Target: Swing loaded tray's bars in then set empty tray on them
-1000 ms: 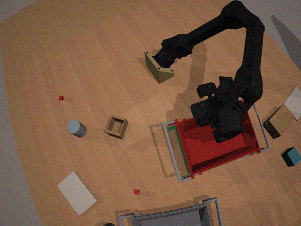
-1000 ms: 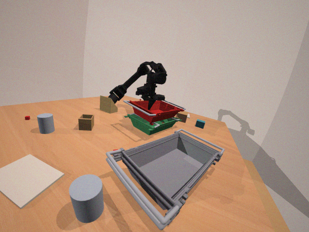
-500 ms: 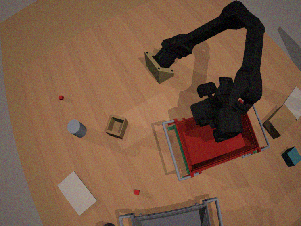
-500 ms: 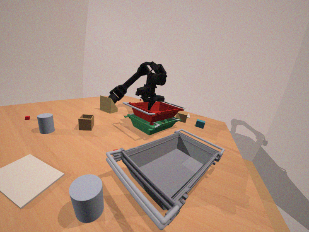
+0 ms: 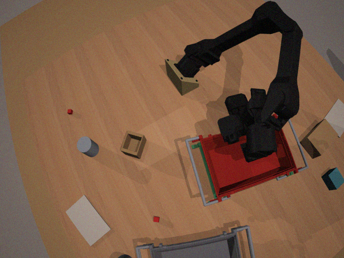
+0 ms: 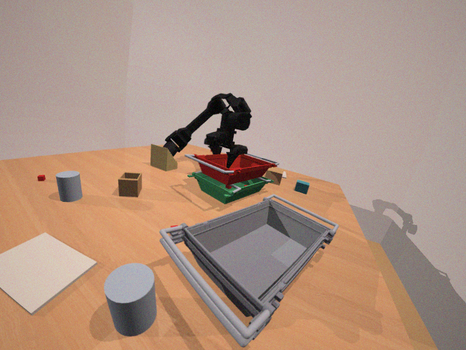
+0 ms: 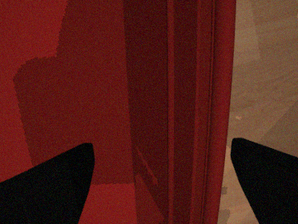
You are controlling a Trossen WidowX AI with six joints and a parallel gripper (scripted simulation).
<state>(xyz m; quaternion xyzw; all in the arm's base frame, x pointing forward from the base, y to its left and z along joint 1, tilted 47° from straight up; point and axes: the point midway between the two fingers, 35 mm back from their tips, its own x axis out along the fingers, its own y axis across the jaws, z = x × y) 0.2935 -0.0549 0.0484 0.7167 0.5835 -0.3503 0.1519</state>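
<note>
The red tray lies 70 mm ahead of my gripper tip, 30 mm to the right of it and 30 mm above it. The rest, counted from my gripper tip: box (180 mm behind, 280 mm to the right, 60 mm below); then tan block (190 mm ahead, 270 mm to the left, 50 mm below); then teal cube (340 mm ahead, 220 mm to the left, 60 mm below).
</note>
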